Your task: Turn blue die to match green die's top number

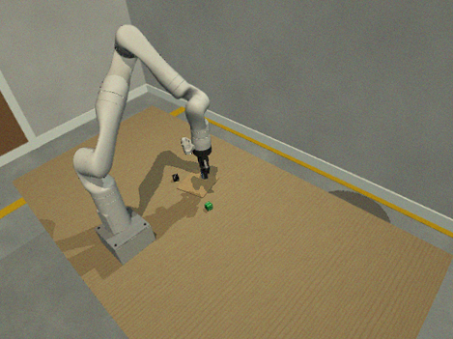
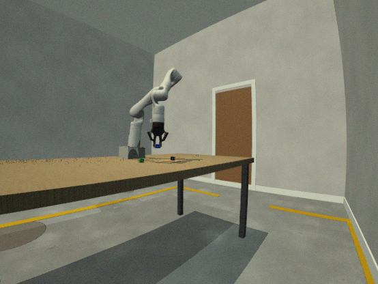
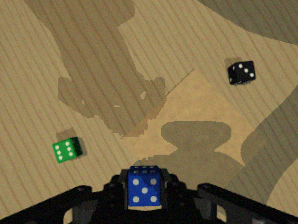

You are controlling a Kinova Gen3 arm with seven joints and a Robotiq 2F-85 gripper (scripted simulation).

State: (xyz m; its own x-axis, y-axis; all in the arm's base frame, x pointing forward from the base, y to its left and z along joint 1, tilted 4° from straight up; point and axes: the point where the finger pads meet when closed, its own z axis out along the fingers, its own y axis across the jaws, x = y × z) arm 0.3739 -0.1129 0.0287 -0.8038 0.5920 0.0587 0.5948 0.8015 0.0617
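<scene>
My hand is 20 mm short of the tan mat, 70 mm to the right of it and 110 mm above it. The rest, counted from my hand: black die: 20 mm behind, 170 mm to the left, 100 mm below; then blue die: 10 mm below; then green die: 70 mm behind, 70 mm to the right, 100 mm below.
</scene>
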